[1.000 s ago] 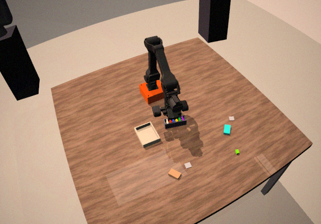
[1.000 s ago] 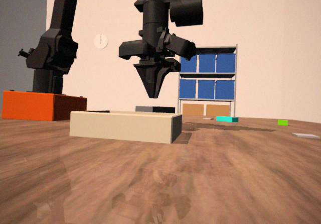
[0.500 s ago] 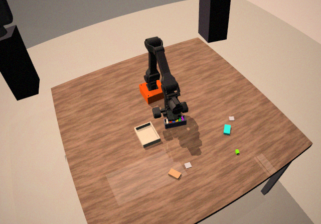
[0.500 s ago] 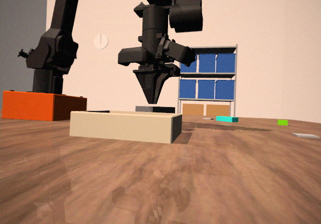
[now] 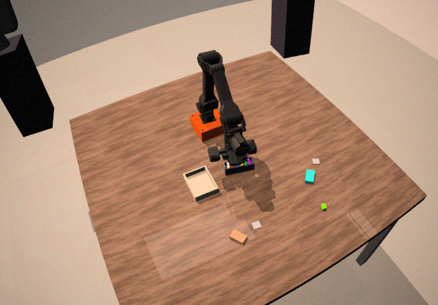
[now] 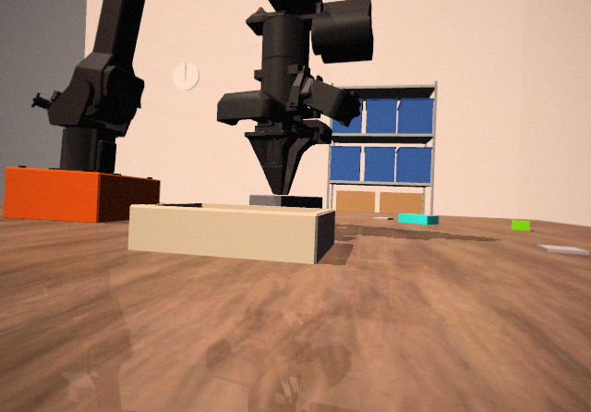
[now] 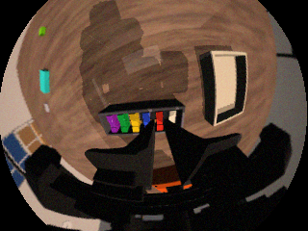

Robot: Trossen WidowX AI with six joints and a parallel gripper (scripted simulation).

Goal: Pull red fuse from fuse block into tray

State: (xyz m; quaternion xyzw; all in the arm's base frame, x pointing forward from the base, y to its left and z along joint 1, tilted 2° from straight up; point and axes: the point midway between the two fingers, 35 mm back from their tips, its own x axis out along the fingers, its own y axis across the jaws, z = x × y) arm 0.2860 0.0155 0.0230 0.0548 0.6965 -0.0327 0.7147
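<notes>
Right now the red fuse is 20 mm below my gripper tip. The rest, counted from my gripper tip: beige tray: 150 mm to the right, 40 mm below, 30 mm ahead.
</notes>
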